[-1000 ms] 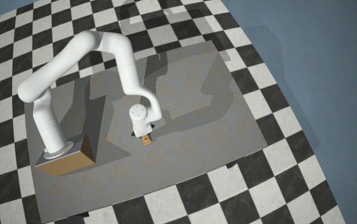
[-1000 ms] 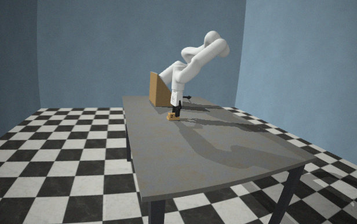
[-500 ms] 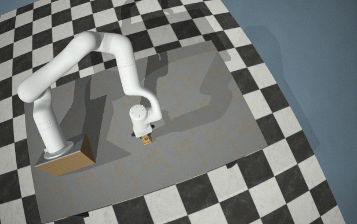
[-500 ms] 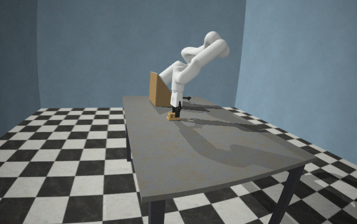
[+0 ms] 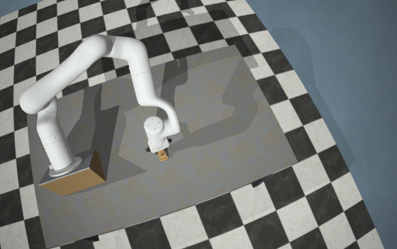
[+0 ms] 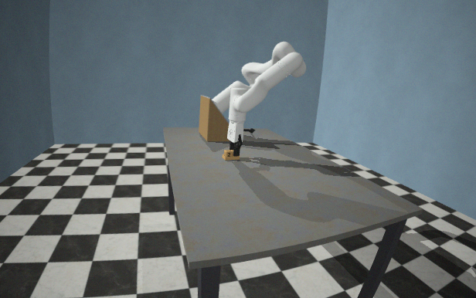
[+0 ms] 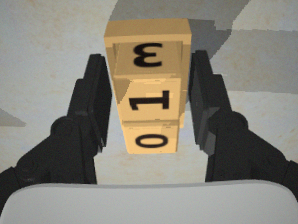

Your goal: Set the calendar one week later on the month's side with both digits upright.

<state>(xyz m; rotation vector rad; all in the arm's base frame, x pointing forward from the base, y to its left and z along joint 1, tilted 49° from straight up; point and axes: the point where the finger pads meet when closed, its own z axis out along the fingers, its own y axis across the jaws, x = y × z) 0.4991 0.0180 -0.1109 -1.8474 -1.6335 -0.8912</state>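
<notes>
The tray is 30 mm below my hand and 20 mm to the right of it.
</notes>
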